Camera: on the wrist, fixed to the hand. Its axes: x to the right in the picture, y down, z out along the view.
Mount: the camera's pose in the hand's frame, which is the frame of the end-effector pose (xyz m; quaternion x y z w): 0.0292 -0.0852 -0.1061 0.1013 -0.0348 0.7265 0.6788
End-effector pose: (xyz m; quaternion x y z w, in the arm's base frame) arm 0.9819 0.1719 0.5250 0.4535 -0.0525 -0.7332 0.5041
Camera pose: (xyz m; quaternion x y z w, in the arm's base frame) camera 0.9968 0.2307 0.3997 0.2952 -0.4569 -0.1419 0.8270
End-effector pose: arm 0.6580 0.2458 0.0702 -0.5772 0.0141 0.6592 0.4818
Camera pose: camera 0.7966 0.2485 0.0580 0.3098 -0.4789 -0.8161 0.0929
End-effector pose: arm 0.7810 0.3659 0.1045 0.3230 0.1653 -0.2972 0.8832
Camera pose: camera 0.7390 0.3723 -0.0280 0.4185 -0.1833 0.4119 0.7884
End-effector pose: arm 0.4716 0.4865 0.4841 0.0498 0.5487 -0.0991 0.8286
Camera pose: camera 0.3686 0.4205 0.4178 0.5129 0.2974 0.4774 0.6485
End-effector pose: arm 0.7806 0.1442 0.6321 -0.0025 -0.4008 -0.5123 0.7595
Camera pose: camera 0.7829 0.0371 0.5433 -0.2338 -0.3486 0.2447 0.8740
